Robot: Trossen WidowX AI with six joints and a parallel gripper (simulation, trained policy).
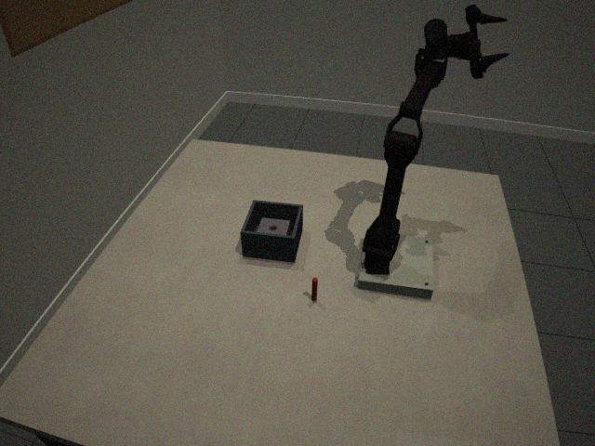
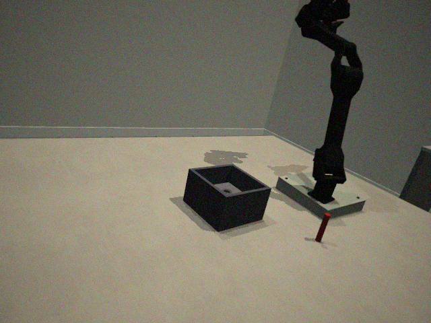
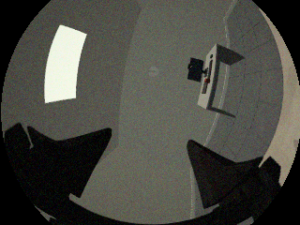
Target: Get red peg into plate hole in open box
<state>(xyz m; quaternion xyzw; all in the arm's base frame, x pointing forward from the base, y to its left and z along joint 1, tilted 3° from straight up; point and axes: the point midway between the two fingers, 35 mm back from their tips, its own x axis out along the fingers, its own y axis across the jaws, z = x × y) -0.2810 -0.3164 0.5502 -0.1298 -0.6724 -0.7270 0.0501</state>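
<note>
Now: the red peg 58 cm below my gripper tip, 47 cm ahead of it and 40 cm to the left of it. Round my gripper tip: grey plate: 61 cm ahead, 57 cm below, 17 cm to the left; then dark blue box: 61 cm ahead, 59 cm below, 17 cm to the left.
</note>
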